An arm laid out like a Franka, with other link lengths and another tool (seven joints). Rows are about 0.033 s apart.
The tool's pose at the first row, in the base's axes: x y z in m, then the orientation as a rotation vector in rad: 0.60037 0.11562 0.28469 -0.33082 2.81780 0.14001
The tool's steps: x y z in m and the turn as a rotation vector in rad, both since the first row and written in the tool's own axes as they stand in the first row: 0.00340 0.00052 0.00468 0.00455 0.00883 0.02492; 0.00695 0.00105 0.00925 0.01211 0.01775 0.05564; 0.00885 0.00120 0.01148 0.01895 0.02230 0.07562; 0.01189 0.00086 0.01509 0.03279 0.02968 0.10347; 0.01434 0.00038 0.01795 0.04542 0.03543 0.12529; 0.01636 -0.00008 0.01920 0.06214 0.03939 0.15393; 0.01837 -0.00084 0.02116 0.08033 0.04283 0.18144
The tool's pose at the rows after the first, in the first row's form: 0.59841 0.11601 0.27924 -0.29610 2.83131 0.13785; 0.59628 0.11637 0.27384 -0.25226 2.84543 0.13263; 0.59511 0.11641 0.27115 -0.22299 2.85297 0.12663; 0.59339 0.11590 0.26677 -0.18118 2.86385 0.11195; 0.59204 0.11529 0.26328 -0.14786 2.87181 0.09784; 0.59063 0.11458 0.26144 -0.10356 2.87806 0.07955; 0.58950 0.11368 0.25892 -0.06038 2.88287 0.05896
